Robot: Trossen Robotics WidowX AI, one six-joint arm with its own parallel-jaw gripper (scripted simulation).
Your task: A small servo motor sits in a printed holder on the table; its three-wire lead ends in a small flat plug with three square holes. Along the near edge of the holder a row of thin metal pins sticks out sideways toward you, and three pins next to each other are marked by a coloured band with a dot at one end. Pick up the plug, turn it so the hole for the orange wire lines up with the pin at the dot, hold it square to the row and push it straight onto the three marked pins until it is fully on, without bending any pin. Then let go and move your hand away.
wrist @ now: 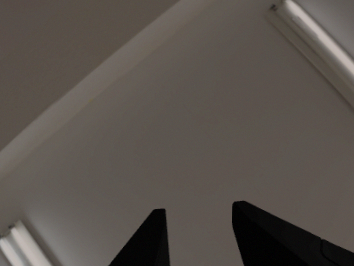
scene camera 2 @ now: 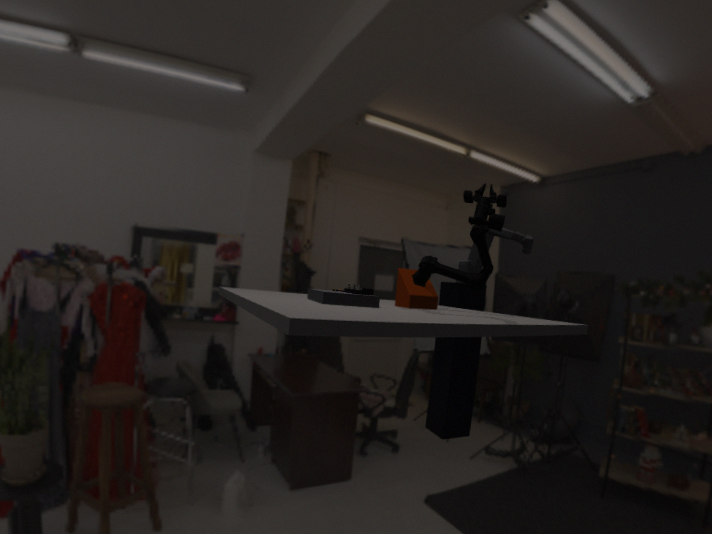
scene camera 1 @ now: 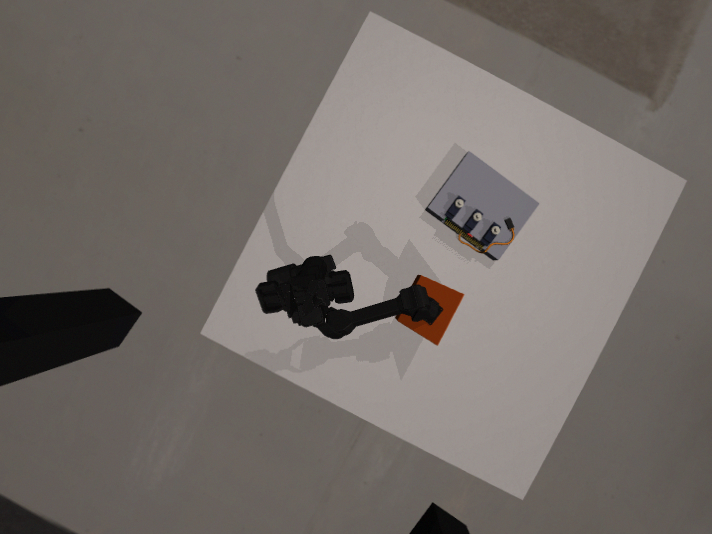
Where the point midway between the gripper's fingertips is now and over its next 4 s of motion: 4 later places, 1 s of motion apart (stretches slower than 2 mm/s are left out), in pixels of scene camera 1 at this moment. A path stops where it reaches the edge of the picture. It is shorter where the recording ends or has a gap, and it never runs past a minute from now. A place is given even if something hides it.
My gripper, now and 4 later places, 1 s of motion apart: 296, 314; 350, 260; 409, 200; 444, 163; 468, 154
